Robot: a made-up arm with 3 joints. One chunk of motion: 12 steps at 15 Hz.
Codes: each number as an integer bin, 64 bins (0 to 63) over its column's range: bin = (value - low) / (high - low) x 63, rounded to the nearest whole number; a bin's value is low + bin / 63 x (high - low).
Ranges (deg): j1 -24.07..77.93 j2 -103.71..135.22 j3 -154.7..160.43
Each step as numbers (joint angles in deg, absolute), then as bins.
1 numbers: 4.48 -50.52 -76.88
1 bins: 18 14 16
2 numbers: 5.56 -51.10 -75.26
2 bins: 18 14 16
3 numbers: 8.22 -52.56 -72.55
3 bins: 20 13 16
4 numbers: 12.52 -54.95 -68.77
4 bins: 23 13 17
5 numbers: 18.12 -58.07 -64.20
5 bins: 26 12 18
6 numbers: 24.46 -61.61 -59.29
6 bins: 30 11 19
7 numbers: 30.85 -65.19 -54.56
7 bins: 34 10 20
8 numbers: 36.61 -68.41 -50.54
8 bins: 37 9 21
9 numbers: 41.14 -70.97 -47.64
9 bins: 40 9 21
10 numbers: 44.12 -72.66 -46.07
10 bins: 42 8 22
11 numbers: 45.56 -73.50 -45.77
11 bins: 43 8 22
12 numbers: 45.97 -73.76 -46.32
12 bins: 43 8 22
